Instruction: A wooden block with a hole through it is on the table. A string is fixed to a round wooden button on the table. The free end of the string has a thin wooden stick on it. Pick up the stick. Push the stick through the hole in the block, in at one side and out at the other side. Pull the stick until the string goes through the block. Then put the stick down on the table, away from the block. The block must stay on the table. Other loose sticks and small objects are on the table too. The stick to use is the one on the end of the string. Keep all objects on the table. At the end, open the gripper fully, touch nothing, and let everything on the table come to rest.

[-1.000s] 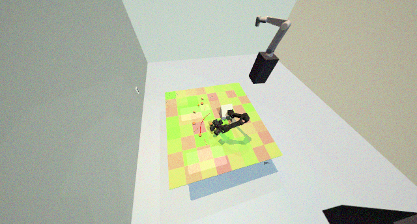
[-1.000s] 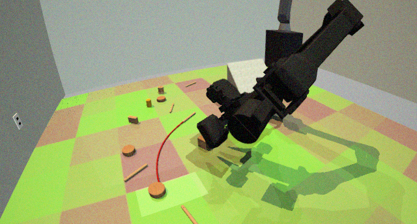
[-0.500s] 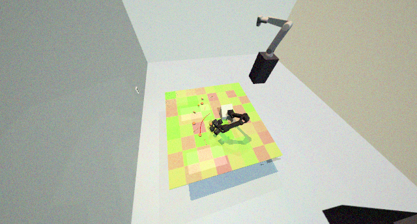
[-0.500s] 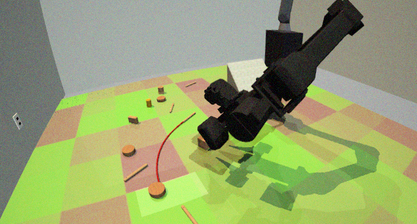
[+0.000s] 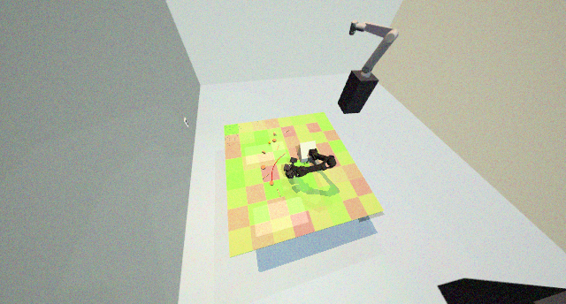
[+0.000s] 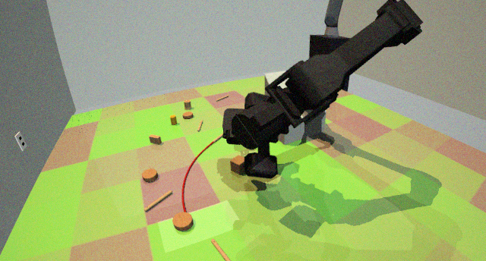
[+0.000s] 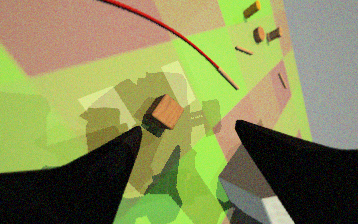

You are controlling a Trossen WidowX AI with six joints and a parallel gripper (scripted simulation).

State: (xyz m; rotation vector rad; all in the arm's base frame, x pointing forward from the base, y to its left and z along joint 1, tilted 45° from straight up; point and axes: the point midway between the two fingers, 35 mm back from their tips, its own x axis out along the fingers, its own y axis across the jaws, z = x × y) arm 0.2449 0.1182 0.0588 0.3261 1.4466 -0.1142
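My gripper tip is 3 cm short of the thin wooden stick, 17 cm to the left of it and 6 cm above it. Round my gripper tip: round wooden button: 18 cm ahead, 12 cm to the left, 6 cm below; then small block: 22 cm ahead, 23 cm to the right, 5 cm below.
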